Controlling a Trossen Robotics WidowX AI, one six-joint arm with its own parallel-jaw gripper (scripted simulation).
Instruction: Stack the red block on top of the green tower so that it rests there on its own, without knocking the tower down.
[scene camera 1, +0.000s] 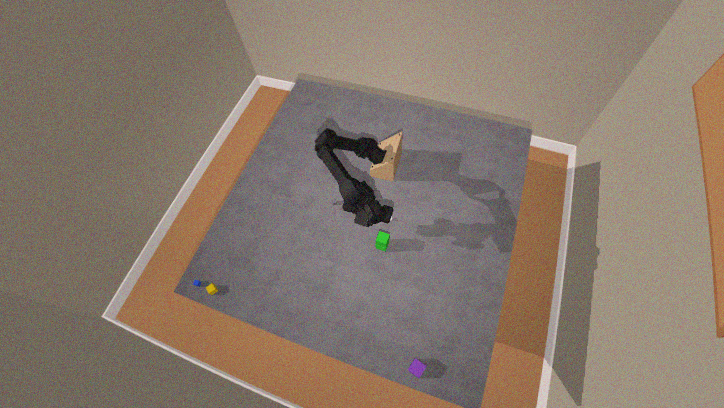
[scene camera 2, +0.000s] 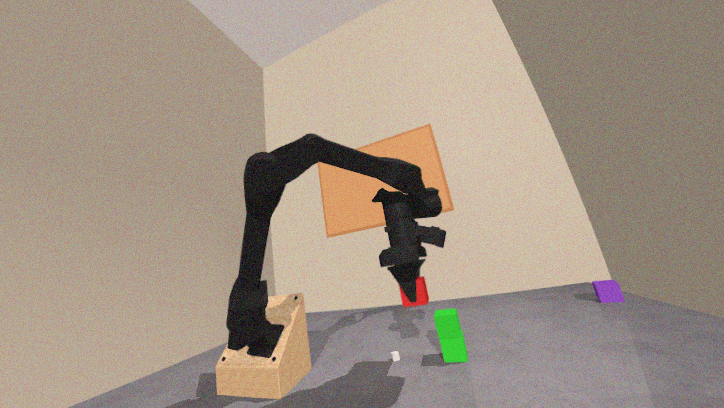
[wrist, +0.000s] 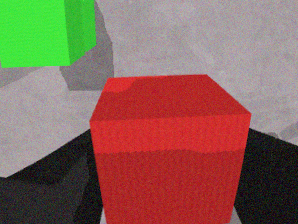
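What I can see here is my gripper (scene camera 2: 415, 299), and the wrist view lets me see the gripper too (wrist: 159, 128).
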